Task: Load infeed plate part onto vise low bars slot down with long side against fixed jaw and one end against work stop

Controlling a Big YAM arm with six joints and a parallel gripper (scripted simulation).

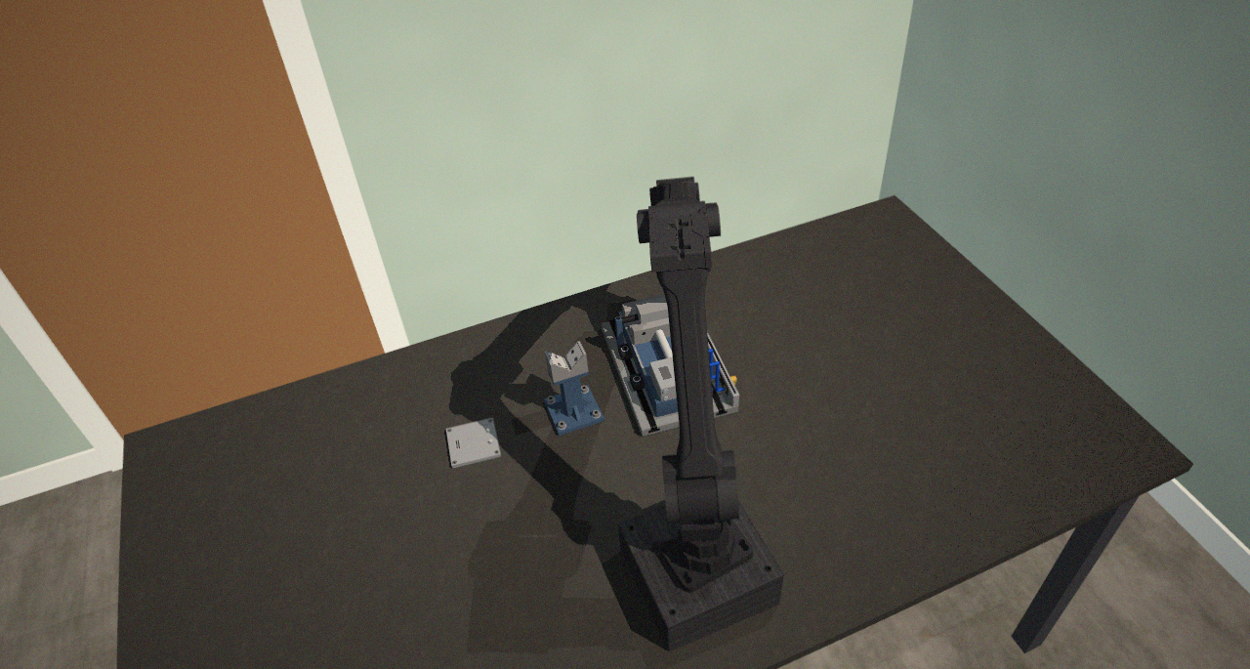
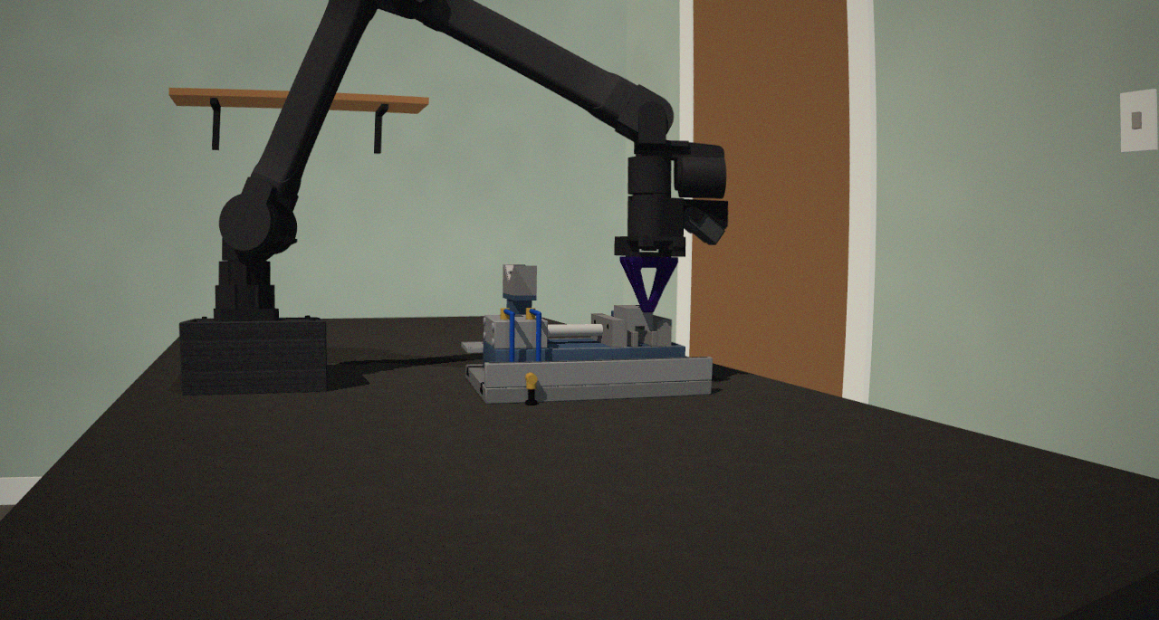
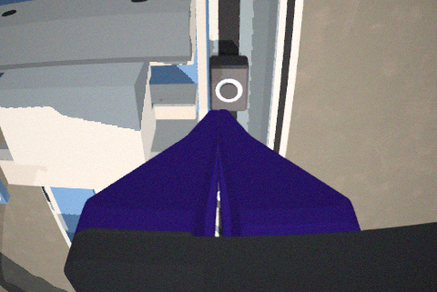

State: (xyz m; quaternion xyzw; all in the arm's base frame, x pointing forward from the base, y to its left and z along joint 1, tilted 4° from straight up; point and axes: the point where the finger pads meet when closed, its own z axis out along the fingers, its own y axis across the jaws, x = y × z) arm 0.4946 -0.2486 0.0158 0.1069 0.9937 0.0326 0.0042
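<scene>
Now: hand 60 mm to the right of the part, 30 mm above it and 10 mm short of it. From my hand the other things lie so: grey infeed plate: 470 mm to the left, 110 mm below, 40 mm behind.
</scene>
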